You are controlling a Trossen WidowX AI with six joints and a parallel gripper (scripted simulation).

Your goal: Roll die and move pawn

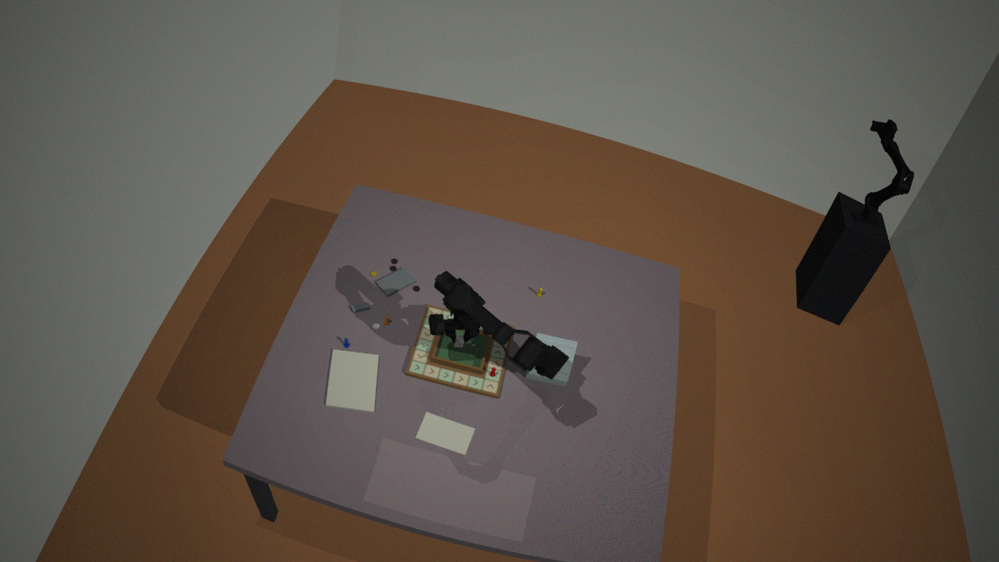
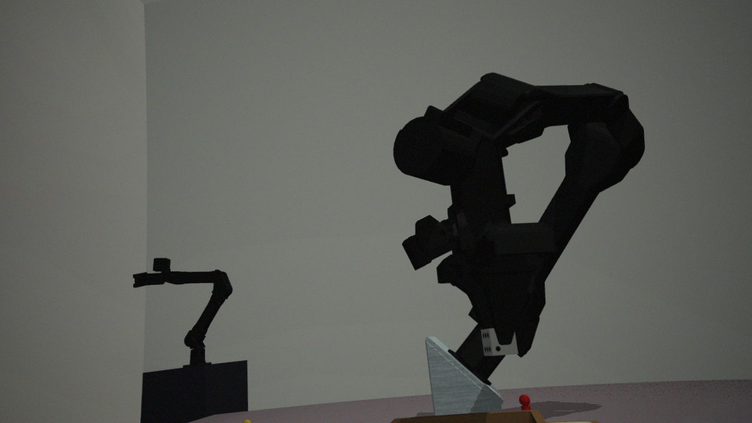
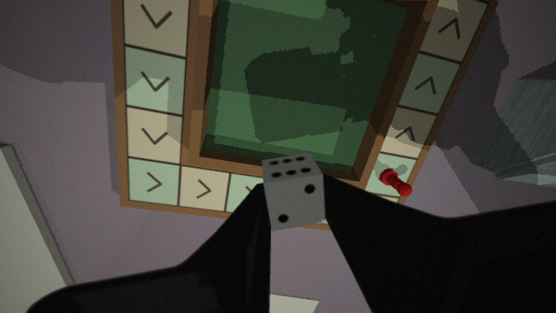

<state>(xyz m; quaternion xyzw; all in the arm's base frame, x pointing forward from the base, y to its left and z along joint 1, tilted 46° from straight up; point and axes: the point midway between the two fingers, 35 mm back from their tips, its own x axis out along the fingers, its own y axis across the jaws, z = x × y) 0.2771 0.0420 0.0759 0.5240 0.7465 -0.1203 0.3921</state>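
Right now my gripper tip is 12 cm past the red pawn and 8 cm above it. Also, from my gripper tip: green dice tray 5 cm to the right, 10 cm below; then white die right at my gripper tip; then grey block 29 cm ahead, 22 cm to the right, 10 cm below.
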